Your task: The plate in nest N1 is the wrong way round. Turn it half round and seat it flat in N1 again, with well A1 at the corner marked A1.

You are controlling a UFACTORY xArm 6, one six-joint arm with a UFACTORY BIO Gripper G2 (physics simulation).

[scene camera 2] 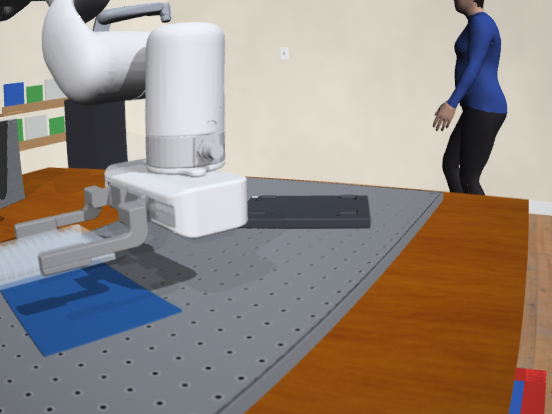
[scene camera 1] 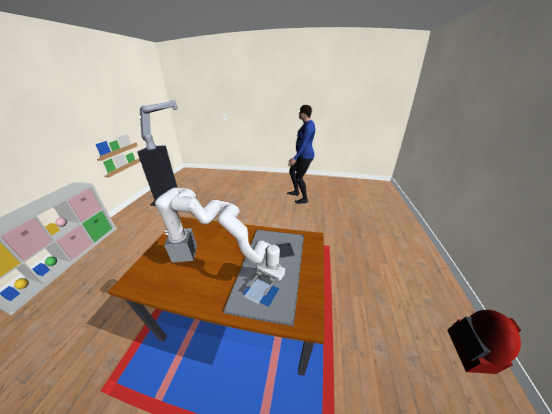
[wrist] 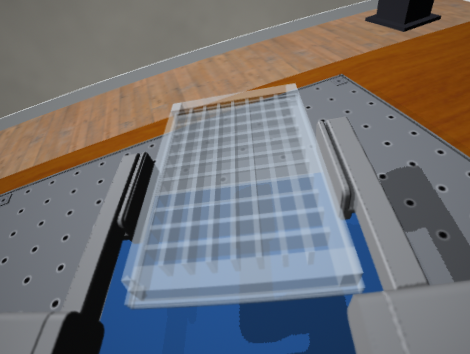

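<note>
The clear well plate (scene camera 1: 257,290) (scene camera 2: 20,262) (wrist: 245,215) is held above the blue mat (scene camera 1: 270,296) (scene camera 2: 140,310) (wrist: 140,330), roughly level, with its wells facing up. My gripper (scene camera 1: 262,286) (scene camera 2: 32,247) (wrist: 237,177) is shut on the plate, with one finger along each long side. A gap and shadows show between plate and mat. The dark nest (scene camera 1: 286,250) (scene camera 2: 310,212) lies farther back on the perforated board, partly behind the gripper body in the second scene view. No plate shows on its visible part. The A1 mark and well A1 cannot be made out.
The grey perforated board (scene camera 1: 286,316) (scene camera 2: 280,300) (wrist: 30,215) lies on the wooden table (scene camera 1: 210,295) (scene camera 2: 400,300). The arm's grey base block (scene camera 1: 181,248) stands at the table's far left. A person (scene camera 1: 306,145) (scene camera 2: 480,70) stands beyond the table.
</note>
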